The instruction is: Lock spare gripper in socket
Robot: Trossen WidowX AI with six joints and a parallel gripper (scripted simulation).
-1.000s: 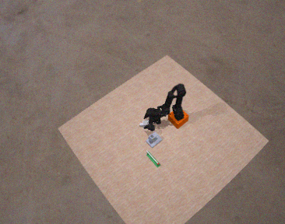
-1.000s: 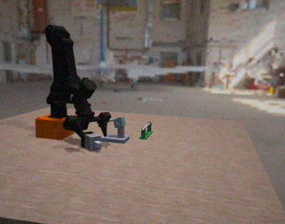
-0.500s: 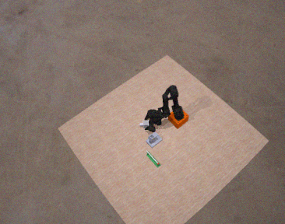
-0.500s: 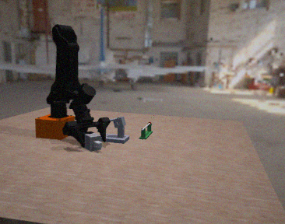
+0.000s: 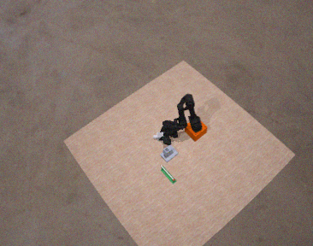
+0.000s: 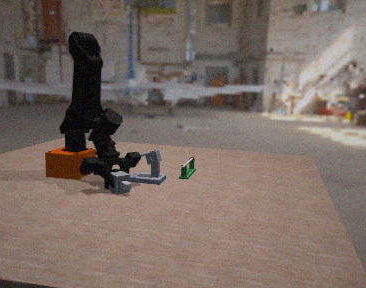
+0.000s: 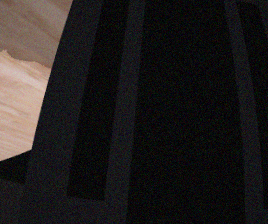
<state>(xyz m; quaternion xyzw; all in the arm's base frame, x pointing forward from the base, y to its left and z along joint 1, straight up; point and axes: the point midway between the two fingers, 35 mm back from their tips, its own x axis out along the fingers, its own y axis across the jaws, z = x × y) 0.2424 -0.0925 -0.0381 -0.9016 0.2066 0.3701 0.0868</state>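
My gripper tip is now 10 mm short of the mount, 160 mm to the right of it and 30 mm below it. Round my gripper tip: green cradle 80 mm ahead, 300 mm to the left; then spare gripper 10 mm behind, 10 mm above.
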